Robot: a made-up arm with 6 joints. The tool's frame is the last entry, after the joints.
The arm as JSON. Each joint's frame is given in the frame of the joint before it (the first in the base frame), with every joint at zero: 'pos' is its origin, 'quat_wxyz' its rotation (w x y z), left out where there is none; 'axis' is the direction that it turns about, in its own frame. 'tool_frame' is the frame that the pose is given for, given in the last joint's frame.
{
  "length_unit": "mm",
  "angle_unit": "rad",
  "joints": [
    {
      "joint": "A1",
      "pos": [
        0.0,
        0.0,
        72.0
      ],
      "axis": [
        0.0,
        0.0,
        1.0
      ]
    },
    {
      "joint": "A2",
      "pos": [
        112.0,
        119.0,
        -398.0
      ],
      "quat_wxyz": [
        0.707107,
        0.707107,
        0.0,
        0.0
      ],
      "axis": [
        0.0,
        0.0,
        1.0
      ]
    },
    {
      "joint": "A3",
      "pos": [
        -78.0,
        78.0,
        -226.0
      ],
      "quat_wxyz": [
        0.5,
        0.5,
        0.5,
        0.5
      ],
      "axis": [
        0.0,
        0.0,
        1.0
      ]
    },
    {
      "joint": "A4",
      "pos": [
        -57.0,
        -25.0,
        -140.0
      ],
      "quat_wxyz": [
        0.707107,
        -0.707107,
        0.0,
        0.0
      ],
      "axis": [
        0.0,
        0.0,
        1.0
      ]
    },
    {
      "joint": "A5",
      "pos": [
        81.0,
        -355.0,
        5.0
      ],
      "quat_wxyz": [
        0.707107,
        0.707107,
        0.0,
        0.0
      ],
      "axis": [
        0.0,
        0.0,
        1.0
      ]
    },
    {
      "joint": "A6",
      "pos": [
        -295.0,
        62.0,
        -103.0
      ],
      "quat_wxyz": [
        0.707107,
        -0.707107,
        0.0,
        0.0
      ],
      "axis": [
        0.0,
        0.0,
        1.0
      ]
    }
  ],
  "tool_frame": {
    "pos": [
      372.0,
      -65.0,
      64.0
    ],
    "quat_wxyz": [
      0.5,
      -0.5,
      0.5,
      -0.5
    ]
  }
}
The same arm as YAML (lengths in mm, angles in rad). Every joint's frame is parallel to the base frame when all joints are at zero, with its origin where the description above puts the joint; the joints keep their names.
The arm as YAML. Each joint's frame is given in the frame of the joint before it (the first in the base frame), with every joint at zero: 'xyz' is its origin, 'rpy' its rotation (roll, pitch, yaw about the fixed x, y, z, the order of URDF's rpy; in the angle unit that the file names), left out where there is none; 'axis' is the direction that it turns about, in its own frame. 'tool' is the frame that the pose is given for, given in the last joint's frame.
units:
  length: mm
  angle: rad
joints:
  - name: A1
    type: revolute
    origin:
      xyz: [0.0, 0.0, 72.0]
    axis: [0.0, 0.0, 1.0]
  - name: A2
    type: revolute
    origin:
      xyz: [112.0, 119.0, -398.0]
    axis: [0.0, -1.0, 0.0]
  - name: A3
    type: revolute
    origin:
      xyz: [-78.0, 226.0, 78.0]
    axis: [1.0, 0.0, 0.0]
  - name: A4
    type: revolute
    origin:
      xyz: [-140.0, 25.0, -57.0]
    axis: [0.0, -1.0, 0.0]
  - name: A5
    type: revolute
    origin:
      xyz: [355.0, -5.0, 81.0]
    axis: [1.0, 0.0, 0.0]
  - name: A6
    type: revolute
    origin:
      xyz: [-103.0, -62.0, -295.0]
    axis: [0.0, -1.0, 0.0]
tool:
  origin:
    xyz: [65.0, -64.0, 372.0]

